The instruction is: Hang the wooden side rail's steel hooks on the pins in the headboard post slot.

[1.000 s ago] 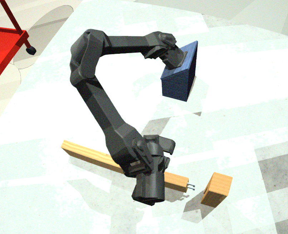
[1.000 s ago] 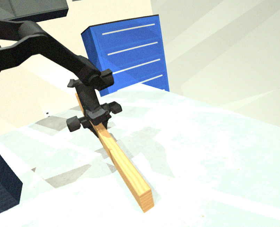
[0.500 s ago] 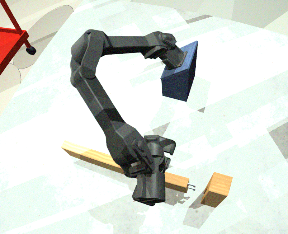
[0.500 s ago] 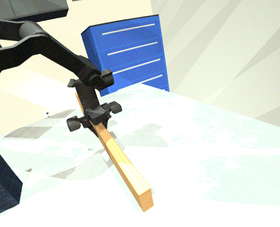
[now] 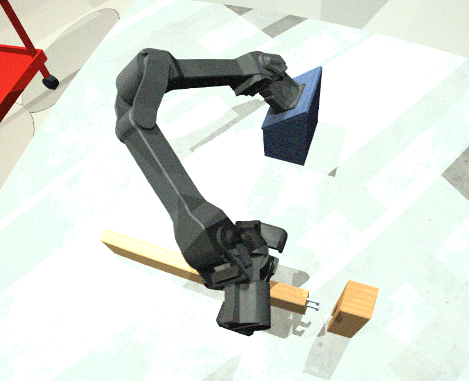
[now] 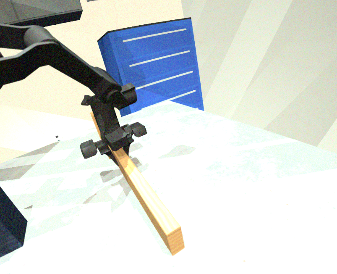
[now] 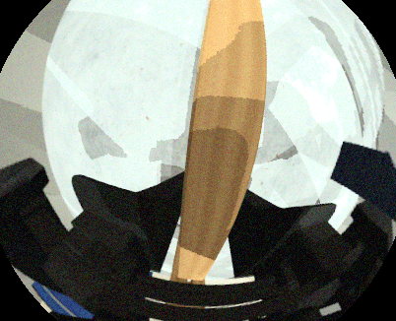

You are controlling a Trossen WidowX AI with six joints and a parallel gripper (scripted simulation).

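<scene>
The wooden headboard post is 10 mm behind my gripper tip, 170 mm to the left of it and 40 mm above it.
</scene>
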